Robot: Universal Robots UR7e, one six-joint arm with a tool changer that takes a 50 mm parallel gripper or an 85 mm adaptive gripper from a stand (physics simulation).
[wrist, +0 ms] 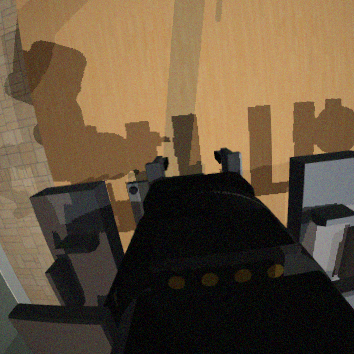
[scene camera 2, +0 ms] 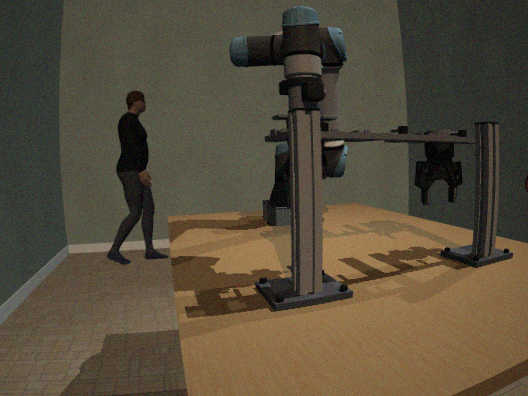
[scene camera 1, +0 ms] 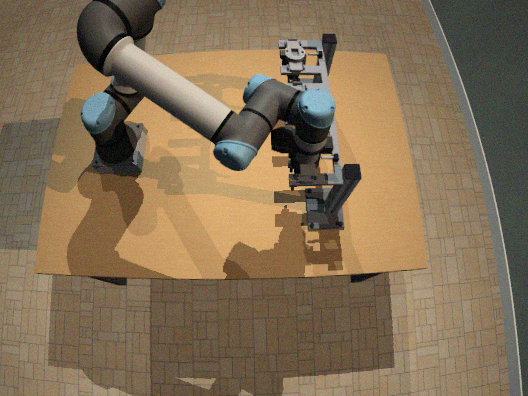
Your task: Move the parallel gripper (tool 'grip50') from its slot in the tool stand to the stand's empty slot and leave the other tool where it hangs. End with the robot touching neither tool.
Note:
I see a 85 mm adaptive gripper, a parallel gripper and a tool stand.

